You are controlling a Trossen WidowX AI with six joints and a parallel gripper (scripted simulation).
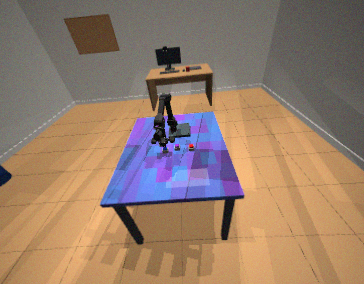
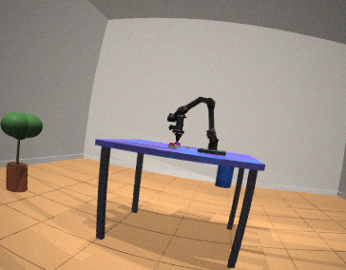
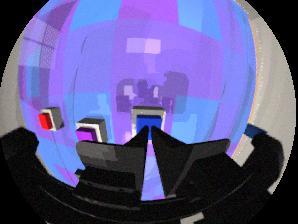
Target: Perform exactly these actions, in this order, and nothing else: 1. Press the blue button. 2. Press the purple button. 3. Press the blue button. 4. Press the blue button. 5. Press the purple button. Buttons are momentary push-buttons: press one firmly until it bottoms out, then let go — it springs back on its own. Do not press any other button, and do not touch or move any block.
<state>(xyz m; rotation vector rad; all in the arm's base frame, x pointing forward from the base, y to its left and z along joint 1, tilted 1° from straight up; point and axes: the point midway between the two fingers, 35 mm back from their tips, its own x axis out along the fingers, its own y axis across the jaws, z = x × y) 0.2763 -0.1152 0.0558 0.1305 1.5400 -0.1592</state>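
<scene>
My gripper tip is now 10 mm above the blue button. Round my gripper tip: red button (220 mm to the left, 30 mm ahead, 10 mm below); then purple button (110 mm to the left, 10 mm below, 10 mm behind).
</scene>
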